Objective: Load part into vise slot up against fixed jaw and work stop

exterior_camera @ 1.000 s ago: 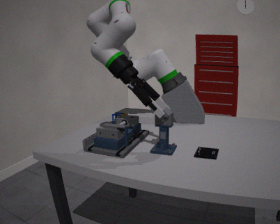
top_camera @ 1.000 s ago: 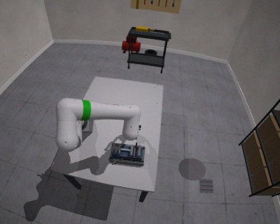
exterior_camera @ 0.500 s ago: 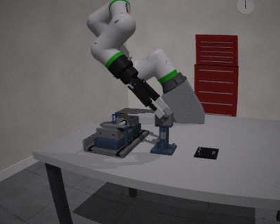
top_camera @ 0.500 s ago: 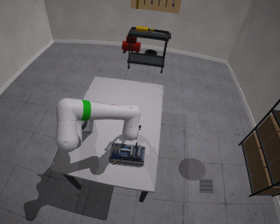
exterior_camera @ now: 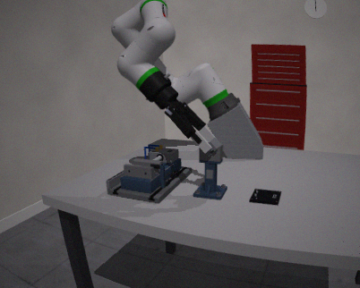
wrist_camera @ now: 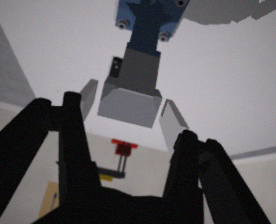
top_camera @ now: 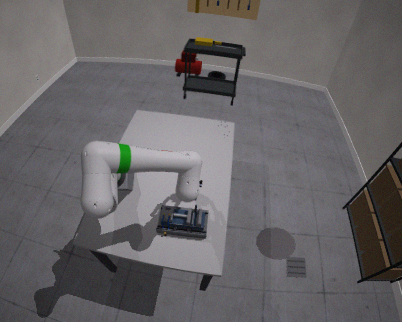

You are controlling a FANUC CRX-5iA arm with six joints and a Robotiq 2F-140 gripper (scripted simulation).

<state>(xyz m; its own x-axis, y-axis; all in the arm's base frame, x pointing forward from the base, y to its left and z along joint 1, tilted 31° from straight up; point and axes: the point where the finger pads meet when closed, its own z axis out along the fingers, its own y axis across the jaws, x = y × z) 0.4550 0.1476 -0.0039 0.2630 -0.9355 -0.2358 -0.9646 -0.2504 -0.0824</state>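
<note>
My hand is 20 mm to the right of the part and 20 mm above it. Round my hand: air cylinder rod: 200 mm to the right, 100 mm below; blue work stop: 70 mm ahead, 120 mm to the right, 110 mm below; black infeed plate: 40 mm behind, 190 mm to the left, 170 mm below.
</note>
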